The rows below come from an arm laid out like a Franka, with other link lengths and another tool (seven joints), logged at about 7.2 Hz.
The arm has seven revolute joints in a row. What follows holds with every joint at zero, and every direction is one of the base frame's.
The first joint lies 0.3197 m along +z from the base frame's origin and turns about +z.
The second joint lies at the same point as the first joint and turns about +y.
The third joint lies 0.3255 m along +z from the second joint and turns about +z.
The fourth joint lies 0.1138 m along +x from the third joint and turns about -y.
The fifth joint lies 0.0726 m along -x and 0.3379 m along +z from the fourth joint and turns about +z.
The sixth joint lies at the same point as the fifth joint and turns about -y.
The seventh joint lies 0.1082 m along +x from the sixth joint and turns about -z.
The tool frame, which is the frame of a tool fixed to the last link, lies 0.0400 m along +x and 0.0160 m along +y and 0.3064 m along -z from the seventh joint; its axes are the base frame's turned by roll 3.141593, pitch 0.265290 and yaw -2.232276 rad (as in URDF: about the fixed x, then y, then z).
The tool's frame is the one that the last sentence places.
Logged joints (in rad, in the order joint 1, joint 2, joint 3, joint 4, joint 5, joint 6, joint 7), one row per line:
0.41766 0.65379 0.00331 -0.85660 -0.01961 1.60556 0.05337
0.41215 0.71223 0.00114 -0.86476 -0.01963 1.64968 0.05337
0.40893 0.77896 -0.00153 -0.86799 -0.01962 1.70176 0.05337
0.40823 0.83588 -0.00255 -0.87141 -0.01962 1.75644 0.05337
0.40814 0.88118 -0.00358 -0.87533 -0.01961 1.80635 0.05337
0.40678 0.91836 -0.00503 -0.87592 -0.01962 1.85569 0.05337
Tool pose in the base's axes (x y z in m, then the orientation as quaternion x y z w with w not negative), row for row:
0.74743 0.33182 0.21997 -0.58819 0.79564 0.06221 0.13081
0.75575 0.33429 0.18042 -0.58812 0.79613 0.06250 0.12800
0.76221 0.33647 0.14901 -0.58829 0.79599 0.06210 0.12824
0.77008 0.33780 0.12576 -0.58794 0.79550 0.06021 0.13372
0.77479 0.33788 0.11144 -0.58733 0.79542 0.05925 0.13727
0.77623 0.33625 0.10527 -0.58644 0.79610 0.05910 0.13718
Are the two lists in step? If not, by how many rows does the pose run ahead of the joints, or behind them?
The pose runs 2 rows ahead of the joints: the pose in row i belongs to the joints in row i + 2.
